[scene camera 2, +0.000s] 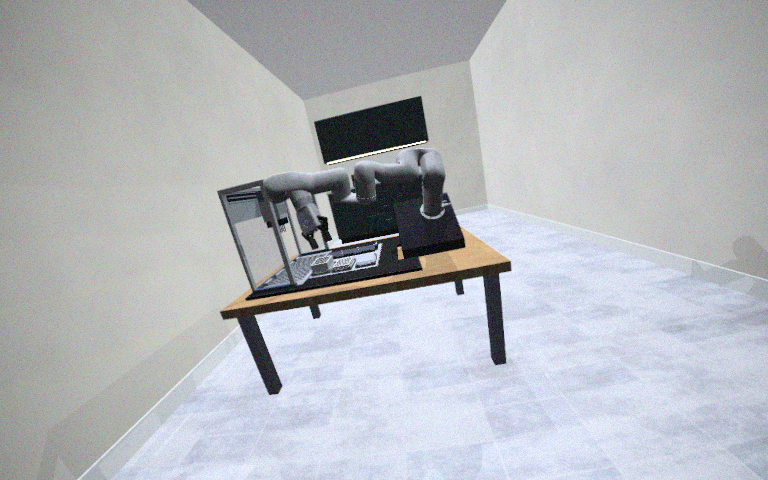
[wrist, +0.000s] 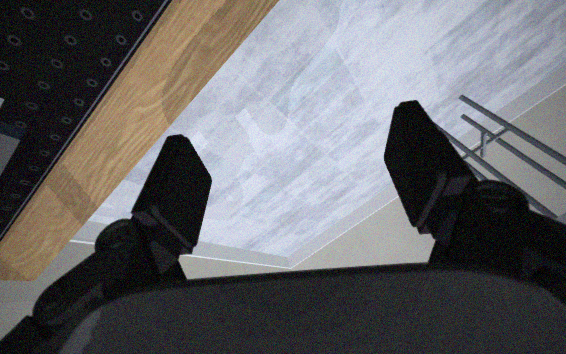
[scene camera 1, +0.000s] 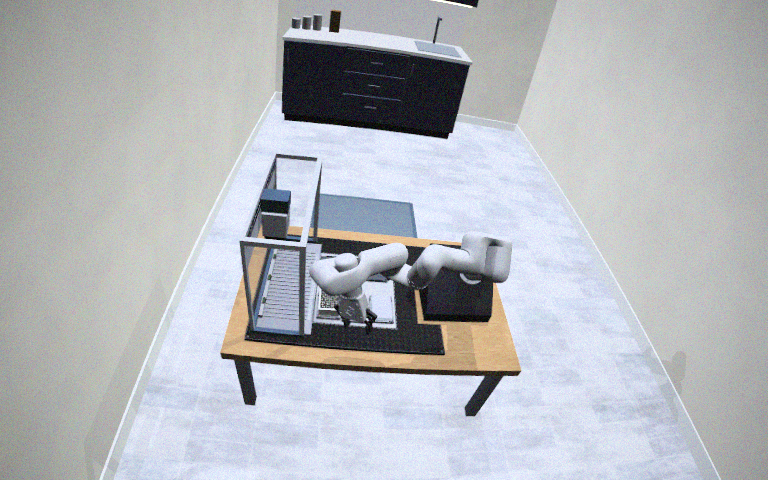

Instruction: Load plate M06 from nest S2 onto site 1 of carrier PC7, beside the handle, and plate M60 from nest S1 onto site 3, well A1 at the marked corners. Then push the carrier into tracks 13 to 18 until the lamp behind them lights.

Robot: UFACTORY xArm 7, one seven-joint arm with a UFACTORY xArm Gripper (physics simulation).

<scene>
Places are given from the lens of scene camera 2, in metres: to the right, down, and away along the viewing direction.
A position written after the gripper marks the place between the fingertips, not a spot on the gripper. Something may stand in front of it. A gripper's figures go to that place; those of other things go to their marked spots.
gripper (scene camera 2: 322, 245): -0.24, 0.02, 0.93
black perforated mat (scene camera 2: 388, 262): 0.02, 0.11, 1.12
</scene>
